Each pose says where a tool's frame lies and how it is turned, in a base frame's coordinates. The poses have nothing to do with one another.
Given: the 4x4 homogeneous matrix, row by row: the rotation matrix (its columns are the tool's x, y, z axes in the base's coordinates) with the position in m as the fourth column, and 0 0 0 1 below. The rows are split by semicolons.
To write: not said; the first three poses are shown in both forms.
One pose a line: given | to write
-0.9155 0.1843 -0.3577 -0.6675; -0.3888 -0.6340 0.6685 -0.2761; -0.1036 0.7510 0.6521 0.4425; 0 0 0 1 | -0.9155 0.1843 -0.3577 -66.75; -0.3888 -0.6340 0.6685 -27.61; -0.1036 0.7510 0.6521 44.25; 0 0 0 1
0.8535 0.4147 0.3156 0.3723; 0.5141 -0.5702 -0.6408 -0.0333; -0.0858 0.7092 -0.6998 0.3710; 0 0 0 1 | 0.8535 0.4147 0.3156 37.23; 0.5141 -0.5702 -0.6408 -3.33; -0.0858 0.7092 -0.6998 37.10; 0 0 0 1
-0.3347 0.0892 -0.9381 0.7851; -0.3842 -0.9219 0.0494 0.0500; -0.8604 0.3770 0.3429 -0.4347; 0 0 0 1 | -0.3347 0.0892 -0.9381 78.51; -0.3842 -0.9219 0.0494 5.00; -0.8604 0.3770 0.3429 -43.47; 0 0 0 1
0.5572 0.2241 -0.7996 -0.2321; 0.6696 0.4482 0.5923 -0.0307; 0.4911 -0.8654 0.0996 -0.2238; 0 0 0 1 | 0.5572 0.2241 -0.7996 -23.21; 0.6696 0.4482 0.5923 -3.07; 0.4911 -0.8654 0.0996 -22.38; 0 0 0 1
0.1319 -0.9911 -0.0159 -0.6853; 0.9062 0.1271 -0.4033 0.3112; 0.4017 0.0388 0.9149 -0.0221; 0 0 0 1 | 0.1319 -0.9911 -0.0159 -68.53; 0.9062 0.1271 -0.4033 31.12; 0.4017 0.0388 0.9149 -2.21; 0 0 0 1
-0.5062 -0.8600 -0.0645 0.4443; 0.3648 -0.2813 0.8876 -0.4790; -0.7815 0.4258 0.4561 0.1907; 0 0 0 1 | -0.5062 -0.8600 -0.0645 44.43; 0.3648 -0.2813 0.8876 -47.90; -0.7815 0.4258 0.4561 19.07; 0 0 0 1
